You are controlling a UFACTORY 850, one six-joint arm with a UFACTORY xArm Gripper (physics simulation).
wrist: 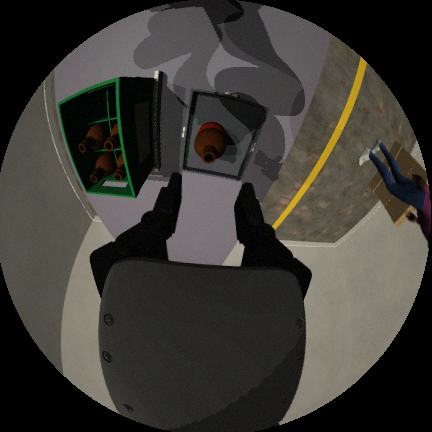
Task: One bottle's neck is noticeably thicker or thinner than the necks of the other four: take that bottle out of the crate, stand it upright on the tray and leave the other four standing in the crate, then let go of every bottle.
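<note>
A brown bottle (pixel 210 142) with a red band stands upright on the grey tray (pixel 241 176). The green crate (pixel 119 105) is at the left and holds the other brown bottles, among them a back one (pixel 96 135), a front one (pixel 104 165) and two partly hidden by the crate's near wall. Their necks point up. My gripper (pixel 210 189) is open and empty, above and apart from the bottle on the tray; its fingers do not touch any bottle.
A dark upright bar (pixel 158 122) stands between crate and tray. A yellow line (pixel 320 165) runs along the floor at the right. A person (pixel 400 187) lies in view beside a cardboard box (pixel 387 177) at the far right.
</note>
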